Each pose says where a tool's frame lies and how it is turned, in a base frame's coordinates. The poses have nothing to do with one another.
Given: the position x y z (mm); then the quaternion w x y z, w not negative.
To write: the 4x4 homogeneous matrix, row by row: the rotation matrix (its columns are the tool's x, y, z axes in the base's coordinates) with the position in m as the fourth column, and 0 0 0 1 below. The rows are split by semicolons. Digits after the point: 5 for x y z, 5 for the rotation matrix.
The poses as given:
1: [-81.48 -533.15 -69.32 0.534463 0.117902 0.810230 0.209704]
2: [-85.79 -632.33 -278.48 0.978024 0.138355 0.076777 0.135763]
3: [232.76 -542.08 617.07 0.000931 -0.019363 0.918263 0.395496]
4: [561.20 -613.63 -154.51 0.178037 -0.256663 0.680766 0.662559]
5: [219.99 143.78 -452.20 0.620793 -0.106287 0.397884 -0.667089]
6: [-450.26 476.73 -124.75 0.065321 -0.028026 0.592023 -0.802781]
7: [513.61 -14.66 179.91 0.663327 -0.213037 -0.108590 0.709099]
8: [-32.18 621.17 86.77 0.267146 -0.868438 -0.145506 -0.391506]
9: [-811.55 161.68 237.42 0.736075 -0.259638 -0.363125 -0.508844]
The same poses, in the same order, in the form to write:
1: -0.40090 -0.03310 0.91552 -0.08148; 0.41521 0.88425 0.21379 -0.53315; -0.81663 0.46585 -0.34075 -0.06932; 0 0 0 1
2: 0.95135 -0.24431 0.18775 -0.08579; 0.28680 0.92485 -0.24978 -0.63233; -0.11261 0.29148 0.94993 -0.27848; 0 0 0 1
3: -0.99925 -0.03630 -0.01361 0.23276; -0.03482 0.68642 0.72637 -0.54208; -0.01703 0.72630 -0.68716 0.61707; 0 0 0 1
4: -0.80485 -0.58538 -0.09771 0.56120; -0.11353 -0.00972 0.99349 -0.61363; -0.58251 0.81070 -0.05864 -0.15451; 0 0 0 1
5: -0.20664 0.74367 0.63581 0.21999; -0.91283 0.08739 -0.39888 0.14378; -0.35220 -0.66281 0.66078 -0.45220; 0 0 0 1
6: -0.98990 0.07169 0.12234 -0.45026; -0.13806 -0.29048 -0.94687 0.47673; -0.03235 -0.95419 0.29745 -0.12475; 0 0 0 1
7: -0.02923 -0.89446 -0.44619 0.51361; 0.98700 -0.09641 0.12862 -0.01466; -0.15807 -0.43663 0.88565 0.17991; 0 0 0 1
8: 0.65110 0.46190 0.60225 -0.03218; 0.04355 -0.81492 0.57793 0.62117; 0.75774 -0.35007 -0.55071 0.08677; 0 0 0 1
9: 0.21844 0.93766 -0.27034 -0.81155; -0.56053 0.34733 0.75177 0.16168; 0.79880 -0.01268 0.60146 0.23742; 0 0 0 1
